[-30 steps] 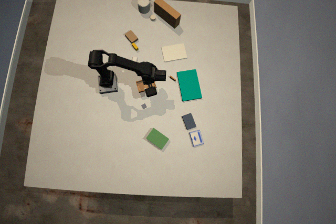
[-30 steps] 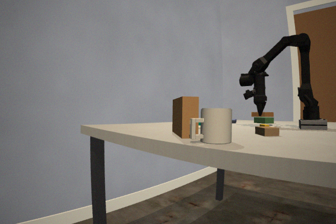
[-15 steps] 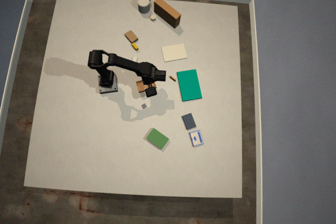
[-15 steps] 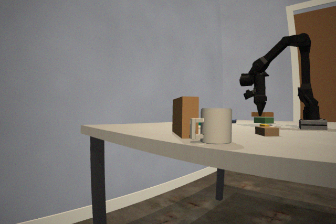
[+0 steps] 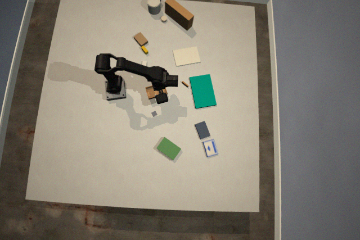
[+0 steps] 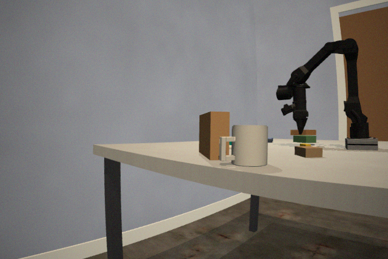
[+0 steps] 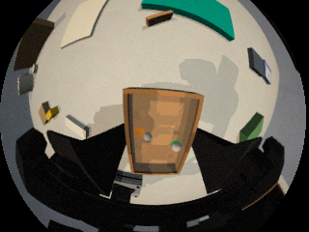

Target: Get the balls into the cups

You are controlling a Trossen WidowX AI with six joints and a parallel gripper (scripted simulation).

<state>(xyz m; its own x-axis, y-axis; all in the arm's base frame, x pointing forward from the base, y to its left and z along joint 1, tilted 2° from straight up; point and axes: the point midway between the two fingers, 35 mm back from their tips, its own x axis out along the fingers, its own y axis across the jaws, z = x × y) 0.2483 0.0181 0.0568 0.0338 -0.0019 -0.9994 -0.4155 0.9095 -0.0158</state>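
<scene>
My hand is 3 cm above the wooden puzzle, 1 cm to the left of it and 1 cm past it. Also, from my hand: yellow block: 25 cm to the left, 12 cm behind, 7 cm below; then teal board: 26 cm ahead, 8 cm below, 5 cm to the left; then grey square: 13 cm to the right, 9 cm below, 1 cm behind.
</scene>
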